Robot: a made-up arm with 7 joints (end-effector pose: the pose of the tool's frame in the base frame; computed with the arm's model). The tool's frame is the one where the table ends.
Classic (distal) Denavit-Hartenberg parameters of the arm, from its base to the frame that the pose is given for. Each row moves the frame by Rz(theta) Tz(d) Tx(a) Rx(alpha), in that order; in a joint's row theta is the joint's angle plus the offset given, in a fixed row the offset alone. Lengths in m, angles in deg.
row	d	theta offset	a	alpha
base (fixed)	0	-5.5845	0.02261	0
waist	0.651	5.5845	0.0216	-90
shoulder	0.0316	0	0.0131	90
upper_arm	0.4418	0	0.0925	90
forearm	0.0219	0	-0.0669	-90
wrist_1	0.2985	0	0.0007	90
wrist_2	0.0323	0	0.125	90
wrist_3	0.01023	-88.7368	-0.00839	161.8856
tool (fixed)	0.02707	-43.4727	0	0
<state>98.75 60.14 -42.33 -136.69 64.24 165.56 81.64</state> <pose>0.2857 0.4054 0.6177 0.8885 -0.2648 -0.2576 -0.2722</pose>
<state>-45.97 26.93 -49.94 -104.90 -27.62 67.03 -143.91</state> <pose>0.0444 -0.6149 0.8516 0.6264 0.5712 -0.2334 0.4763</pose>
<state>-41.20 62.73 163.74 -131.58 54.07 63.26 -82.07</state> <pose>0.1207 0.1191 1.0652 0.5961 -0.6507 -0.0574 -0.4668</pose>
Working (the frame after each row of the table, in the pose's form):
after base (fixed): 0.0225 -0.0022 0.0000 0.9988 0.0000 0.0000 -0.0487
after waist: 0.0388 -0.0164 0.6510 0.6619 -0.6619 0.2488 -0.2488
after shoulder: 0.0641 0.0034 0.6394 0.7993 0.1831 0.4872 -0.3004
after upper_arm: 0.3460 -0.2090 0.9207 0.0691 -0.6496 -0.4500 -0.6089
after forearm: 0.3889 -0.2021 0.9761 0.2708 -0.4745 0.3283 0.7706
after wrist_1: 0.2231 0.0253 1.0756 0.1163 -0.2704 0.9316 0.2131
after wrist_2: 0.1181 0.0998 1.0658 0.1917 -0.1736 -0.8326 0.4898
after wrist_3: 0.1061 0.0967 1.0612 0.7266 -0.6257 0.1877 -0.2129

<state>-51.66 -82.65 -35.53 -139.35 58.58 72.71 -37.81</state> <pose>-0.1869 -0.0761 0.9730 0.5612 0.0400 -0.7970 0.2198</pose>
Working (the frame after each row of the table, in the pose's form):
after base (fixed): 0.0225 -0.0022 0.0000 0.9988 0.0000 0.0000 -0.0487
after waist: 0.0359 -0.0191 0.6510 0.6365 -0.6365 0.3081 -0.3081
after shoulder: 0.0617 -0.0009 0.6640 0.6759 -0.2877 -0.5944 -0.3272
after upper_arm: -0.2463 0.3019 0.7952 0.4501 0.3191 -0.8285 0.0961
after forearm: -0.3079 0.3036 0.8291 0.8020 0.4534 0.2829 -0.2667
after wrist_1: -0.2440 0.0417 0.9572 0.2094 0.9644 0.1306 0.0953
after wrist_2: -0.1758 -0.0646 0.9842 0.5246 -0.6832 0.1878 -0.4719
after wrist_3: -0.1632 -0.0654 0.9804 0.4399 -0.2580 -0.7551 0.4120

